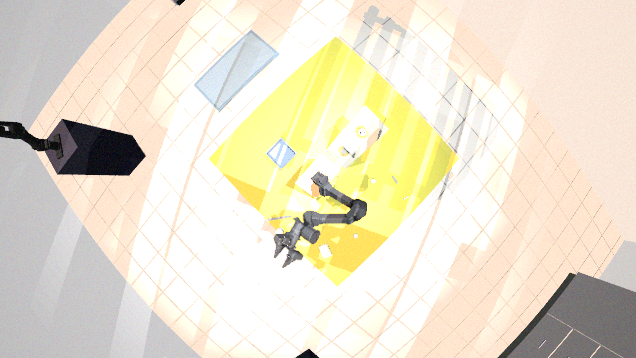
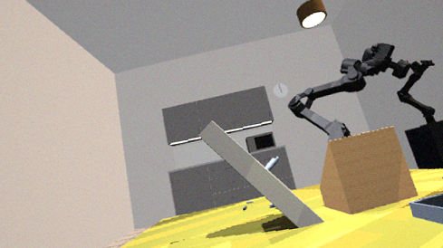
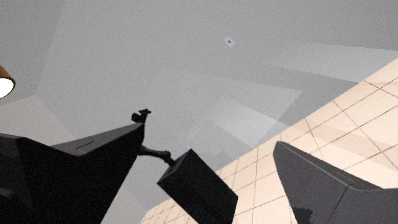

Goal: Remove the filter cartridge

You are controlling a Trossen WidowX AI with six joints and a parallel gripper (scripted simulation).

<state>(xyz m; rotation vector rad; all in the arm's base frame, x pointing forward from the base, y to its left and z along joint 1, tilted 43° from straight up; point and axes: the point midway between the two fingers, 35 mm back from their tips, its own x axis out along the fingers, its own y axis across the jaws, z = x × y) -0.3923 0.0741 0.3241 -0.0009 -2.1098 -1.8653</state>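
The round filter cartridge lies 75 cm ahead of my gripper tip, 20 cm to the left of it and 23 cm below it. The rest, counted from my gripper tip: tray: 31 cm ahead, 45 cm to the left, 47 cm below; then grey service panel: 70 cm ahead, 20 cm to the left, 31 cm below.
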